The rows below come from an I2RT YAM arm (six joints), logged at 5 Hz.
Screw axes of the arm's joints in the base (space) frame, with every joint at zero. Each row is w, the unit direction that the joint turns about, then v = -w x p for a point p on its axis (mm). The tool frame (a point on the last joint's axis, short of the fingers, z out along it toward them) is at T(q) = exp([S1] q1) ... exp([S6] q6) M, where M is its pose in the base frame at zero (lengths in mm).
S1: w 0 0 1 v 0 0 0
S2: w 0 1 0 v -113.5 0 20
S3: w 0 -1 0 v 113.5 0 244
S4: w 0 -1 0 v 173.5 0 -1
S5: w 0 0 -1 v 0 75 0
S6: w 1 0 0 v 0 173.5 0
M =
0 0 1 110.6
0 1 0 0
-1 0 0 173.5
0 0 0 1
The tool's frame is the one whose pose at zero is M.
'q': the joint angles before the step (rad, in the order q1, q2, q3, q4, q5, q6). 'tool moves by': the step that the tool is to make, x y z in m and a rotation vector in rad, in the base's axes. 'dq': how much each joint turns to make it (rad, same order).
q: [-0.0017 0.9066 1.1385 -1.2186 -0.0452 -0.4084]
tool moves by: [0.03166 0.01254 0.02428 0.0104 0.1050 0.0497]
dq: [0.0721 0.1945 0.2056 -0.1145 -0.0007 0.0264]
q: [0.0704 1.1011 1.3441 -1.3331 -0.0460 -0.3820]
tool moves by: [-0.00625 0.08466 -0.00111 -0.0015 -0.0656 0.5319]
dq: [0.4482 0.0424 0.0023 0.0969 -0.0232 -0.0832]
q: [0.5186 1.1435 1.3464 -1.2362 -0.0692 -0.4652]
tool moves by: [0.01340 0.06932 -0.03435 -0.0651 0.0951 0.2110]
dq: [0.2190 0.1896 0.0000 0.0751 0.0007 0.0083]
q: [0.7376 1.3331 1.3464 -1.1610 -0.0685 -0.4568]
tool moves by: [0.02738 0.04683 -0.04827 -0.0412 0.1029 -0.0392]
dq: [0.0538 0.2078 0.0000 0.1121 -0.0046 0.1019]
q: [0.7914 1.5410 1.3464 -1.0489 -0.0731 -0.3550]
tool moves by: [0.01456 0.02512 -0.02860 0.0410 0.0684 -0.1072]
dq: [0.0187 0.1102 0.0000 0.1050 -0.0335 0.1446]
